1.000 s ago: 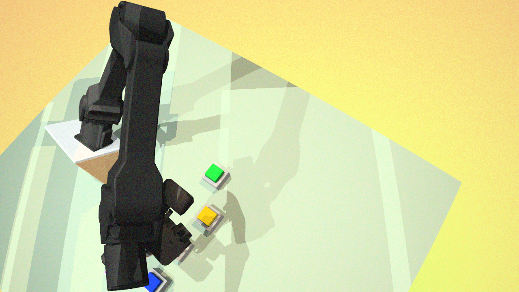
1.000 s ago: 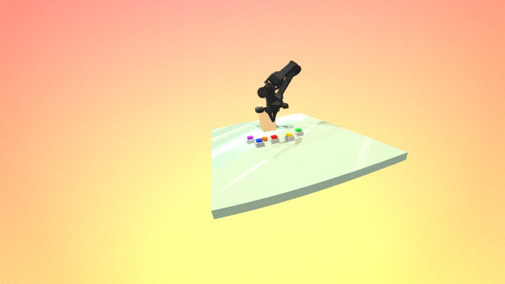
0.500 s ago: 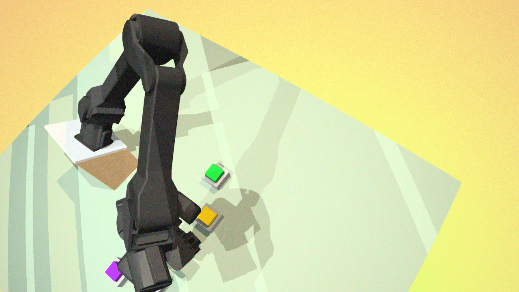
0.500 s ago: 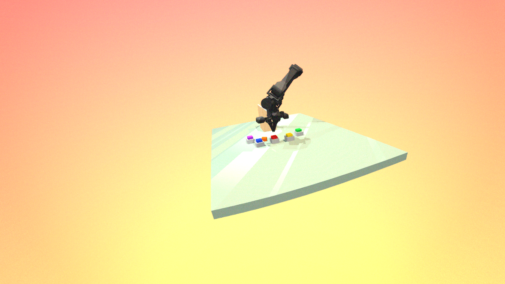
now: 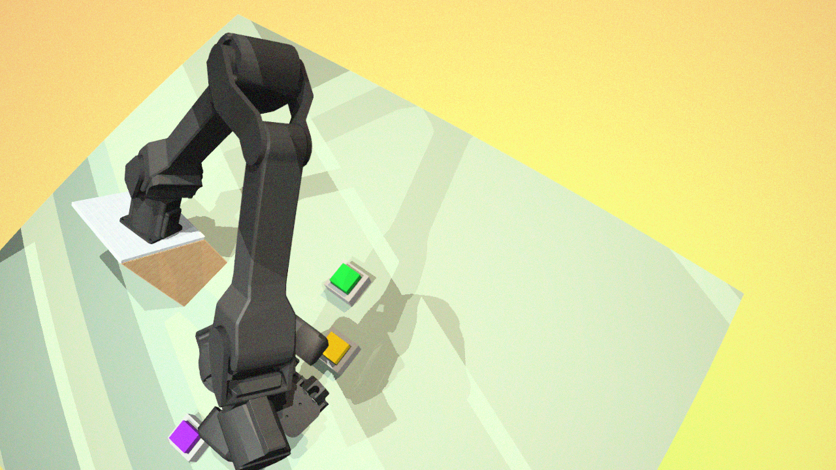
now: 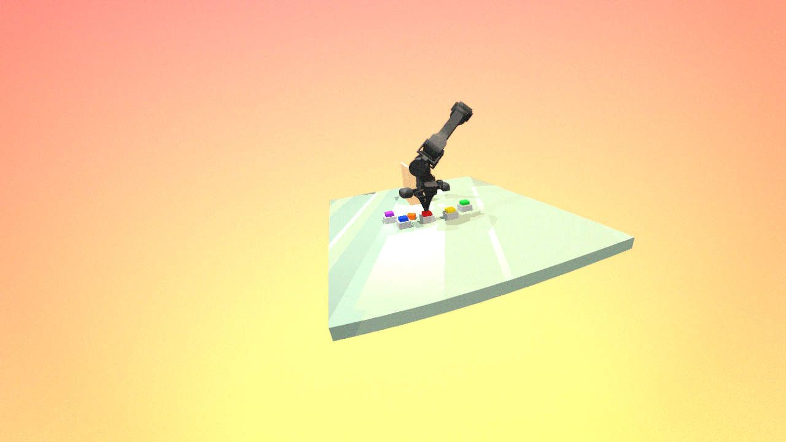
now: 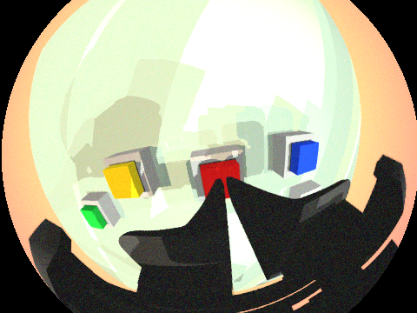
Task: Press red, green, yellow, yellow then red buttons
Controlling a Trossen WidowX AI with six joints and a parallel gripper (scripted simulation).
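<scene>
My gripper tip is 90 mm to the right of the yellow button, 20 mm short of it and 10 mm above it. Round my gripper tip: red button: 10 mm below; then blue button: 100 mm to the right, 10 mm below; then orange block: 70 mm behind, 40 mm to the right, 30 mm below.
</scene>
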